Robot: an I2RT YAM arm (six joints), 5 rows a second.
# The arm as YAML. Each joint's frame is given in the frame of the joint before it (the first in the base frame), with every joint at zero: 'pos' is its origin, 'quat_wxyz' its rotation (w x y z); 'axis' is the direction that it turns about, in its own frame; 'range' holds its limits. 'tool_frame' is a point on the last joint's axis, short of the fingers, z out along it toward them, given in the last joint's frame.
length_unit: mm
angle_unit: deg
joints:
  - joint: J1
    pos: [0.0, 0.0, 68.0]
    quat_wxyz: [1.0, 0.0, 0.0, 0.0]
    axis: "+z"
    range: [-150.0, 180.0]
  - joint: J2
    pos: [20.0, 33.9, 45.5]
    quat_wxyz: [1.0, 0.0, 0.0, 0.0]
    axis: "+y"
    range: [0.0, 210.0]
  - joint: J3
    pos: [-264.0, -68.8, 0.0]
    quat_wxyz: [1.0, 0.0, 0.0, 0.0]
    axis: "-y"
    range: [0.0, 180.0]
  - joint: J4
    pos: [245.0, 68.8, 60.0]
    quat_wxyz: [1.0, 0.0, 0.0, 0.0]
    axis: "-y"
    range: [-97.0, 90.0]
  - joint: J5
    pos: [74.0, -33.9, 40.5]
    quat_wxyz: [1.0, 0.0, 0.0, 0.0]
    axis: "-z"
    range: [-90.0, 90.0]
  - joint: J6
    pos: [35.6, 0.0, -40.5]
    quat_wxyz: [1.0, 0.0, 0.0, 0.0]
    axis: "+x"
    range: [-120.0, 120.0]
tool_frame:
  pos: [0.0, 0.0, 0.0]
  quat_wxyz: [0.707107, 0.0, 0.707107, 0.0]
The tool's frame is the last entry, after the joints.
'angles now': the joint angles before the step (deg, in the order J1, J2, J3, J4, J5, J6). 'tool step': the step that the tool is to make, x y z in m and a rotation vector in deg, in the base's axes. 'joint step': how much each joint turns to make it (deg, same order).
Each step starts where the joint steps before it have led.
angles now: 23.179 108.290 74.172 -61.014 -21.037 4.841
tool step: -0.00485 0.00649 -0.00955 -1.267 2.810 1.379
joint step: 1.378 1.661 -0.218 -1.203 0.022 0.001
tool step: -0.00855 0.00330 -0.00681 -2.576 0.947 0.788
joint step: 1.354 0.001 -1.705 0.067 1.814 0.918
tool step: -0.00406 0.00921 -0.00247 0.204 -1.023 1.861
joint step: 1.814 -0.001 -0.526 1.530 0.283 -0.001
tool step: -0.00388 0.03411 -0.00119 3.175 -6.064 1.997
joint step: 5.443 0.000 0.023 8.000 0.044 3.650
